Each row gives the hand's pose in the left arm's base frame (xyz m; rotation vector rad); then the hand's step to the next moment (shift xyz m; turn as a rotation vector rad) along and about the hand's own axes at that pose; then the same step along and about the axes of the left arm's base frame.
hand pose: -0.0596 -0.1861 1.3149 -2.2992 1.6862 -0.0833
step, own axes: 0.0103 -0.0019 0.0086 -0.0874 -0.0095 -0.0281
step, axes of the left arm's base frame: 0.0068 -0.0075 -0.0090 -0.0247 0.0794 0.0401
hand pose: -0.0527 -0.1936 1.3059 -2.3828 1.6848 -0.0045
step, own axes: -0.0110 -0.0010 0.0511 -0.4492 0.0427 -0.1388
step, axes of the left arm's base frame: 0.0038 0.0197 -0.0483 -0.2113 0.3800 0.1839
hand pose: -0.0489 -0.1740 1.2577 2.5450 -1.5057 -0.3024
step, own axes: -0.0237 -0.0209 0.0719 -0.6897 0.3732 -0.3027
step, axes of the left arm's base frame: -0.0121 0.0278 -0.0725 -0.5610 0.4407 0.4446
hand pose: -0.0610 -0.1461 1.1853 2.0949 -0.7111 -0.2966
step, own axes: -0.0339 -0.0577 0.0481 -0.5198 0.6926 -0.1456
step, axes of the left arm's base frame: -0.0274 0.0136 -0.0765 -0.6155 0.0914 0.6195
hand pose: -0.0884 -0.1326 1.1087 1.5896 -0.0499 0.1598
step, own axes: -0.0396 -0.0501 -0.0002 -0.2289 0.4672 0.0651
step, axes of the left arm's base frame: -0.0326 -0.0012 -0.0549 -0.2833 -0.0929 0.4313
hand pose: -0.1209 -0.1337 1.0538 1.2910 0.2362 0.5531
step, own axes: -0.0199 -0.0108 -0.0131 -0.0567 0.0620 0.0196
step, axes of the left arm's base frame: -0.0202 -0.0010 -0.0166 -0.0548 -0.0350 0.0567
